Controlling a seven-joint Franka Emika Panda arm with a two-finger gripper.
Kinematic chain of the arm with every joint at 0, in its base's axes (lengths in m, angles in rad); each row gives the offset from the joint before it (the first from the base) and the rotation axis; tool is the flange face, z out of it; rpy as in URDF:
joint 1: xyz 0 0 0.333 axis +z
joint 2: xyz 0 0 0 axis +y
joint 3: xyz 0 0 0.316 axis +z
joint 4: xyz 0.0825 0 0 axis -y
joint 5: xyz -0.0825 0 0.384 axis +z
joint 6: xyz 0 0 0 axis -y
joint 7: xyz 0.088 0 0 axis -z
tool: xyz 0 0 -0.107 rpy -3.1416 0 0
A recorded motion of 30 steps. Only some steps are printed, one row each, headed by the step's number.
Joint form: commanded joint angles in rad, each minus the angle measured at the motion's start. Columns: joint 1, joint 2, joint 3, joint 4, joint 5, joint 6, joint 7.
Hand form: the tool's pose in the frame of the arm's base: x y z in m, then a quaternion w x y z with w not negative. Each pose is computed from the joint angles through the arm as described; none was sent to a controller.
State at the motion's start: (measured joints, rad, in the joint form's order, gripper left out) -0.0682 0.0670 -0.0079 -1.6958 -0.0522 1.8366 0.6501
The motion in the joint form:
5: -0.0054 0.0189 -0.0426 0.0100 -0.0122 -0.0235 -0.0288
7: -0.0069 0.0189 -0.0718 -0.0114 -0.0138 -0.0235 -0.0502
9: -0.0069 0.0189 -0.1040 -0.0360 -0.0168 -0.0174 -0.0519
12: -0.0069 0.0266 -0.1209 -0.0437 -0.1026 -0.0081 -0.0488
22: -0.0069 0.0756 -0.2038 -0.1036 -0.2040 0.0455 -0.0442
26: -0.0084 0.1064 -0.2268 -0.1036 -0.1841 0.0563 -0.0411
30: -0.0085 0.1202 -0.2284 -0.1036 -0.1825 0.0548 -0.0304
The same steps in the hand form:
5: 0.5893 -0.0779 0.5420 0.02744 0.93322 -0.35712 0.02835
7: 0.5845 -0.0952 0.5317 0.03242 0.93185 -0.36097 0.01770
9: 0.5790 -0.1132 0.5206 0.03723 0.92652 -0.37430 0.00877
12: 0.5773 -0.1296 0.5141 0.07953 0.92474 -0.37195 0.01397
22: 0.5680 -0.1819 0.4642 0.13811 0.91115 -0.38818 -0.00678
26: 0.5688 -0.1942 0.4473 0.13448 0.90572 -0.40157 -0.01821
30: 0.5698 -0.1951 0.4392 0.13642 0.90302 -0.40660 -0.02483

